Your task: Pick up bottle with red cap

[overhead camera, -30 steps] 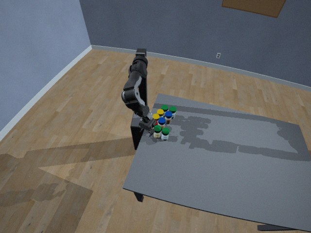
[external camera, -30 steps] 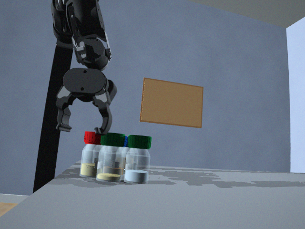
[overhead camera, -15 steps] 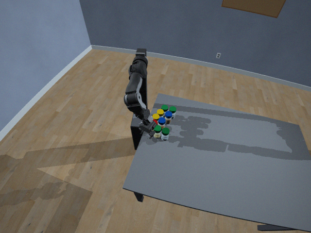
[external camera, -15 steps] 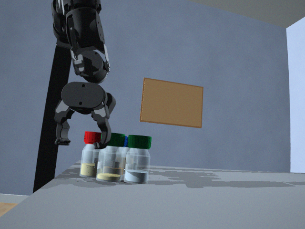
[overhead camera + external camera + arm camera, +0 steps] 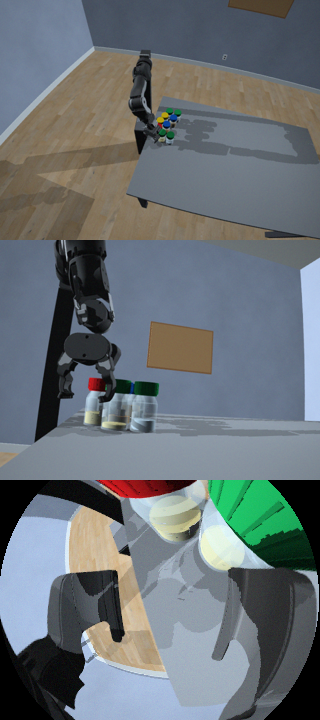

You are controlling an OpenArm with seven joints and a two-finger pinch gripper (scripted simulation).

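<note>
My gripper is now 40 mm short of the red-capped bottle, 80 mm to the right of it and 10 mm above it. From my hand the other things lie so: yellow-capped bottle: 50 mm ahead, 140 mm to the left, 10 mm below; then green-capped bottle: 70 mm ahead, 30 mm to the left, 10 mm below.
</note>
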